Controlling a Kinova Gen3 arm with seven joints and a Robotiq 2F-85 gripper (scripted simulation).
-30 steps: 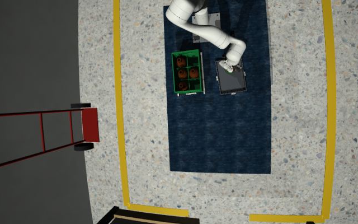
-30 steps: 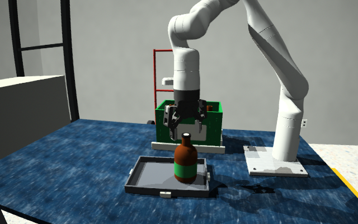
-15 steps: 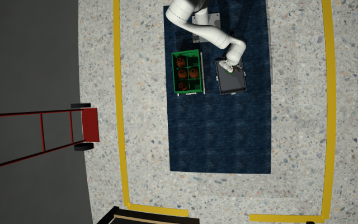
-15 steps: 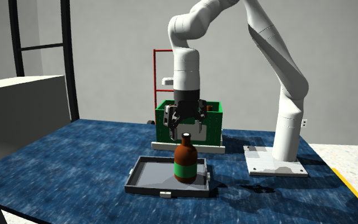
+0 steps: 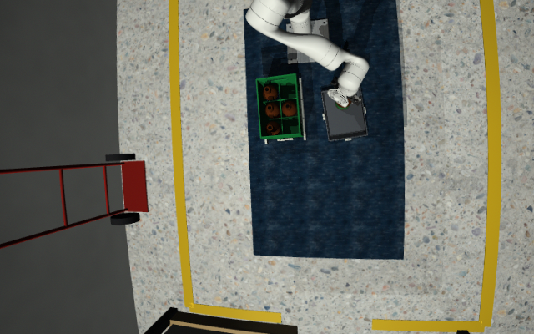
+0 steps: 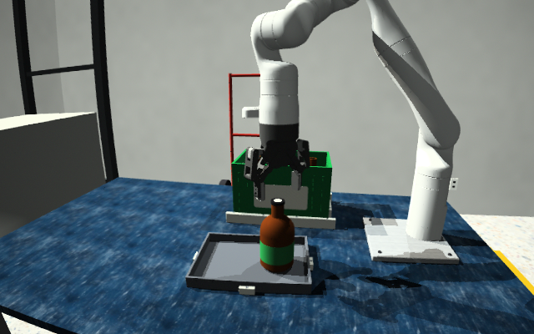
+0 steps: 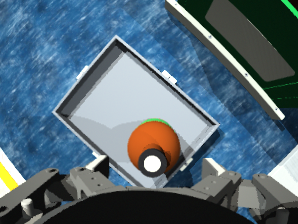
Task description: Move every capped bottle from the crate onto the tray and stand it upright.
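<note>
My gripper is now 9 cm above the bottle. From my hand the other things lie so: grey tray (5 cm ahead, 2 cm to the left, 17 cm below); then green crate (9 cm ahead, 28 cm to the right, 9 cm below).
</note>
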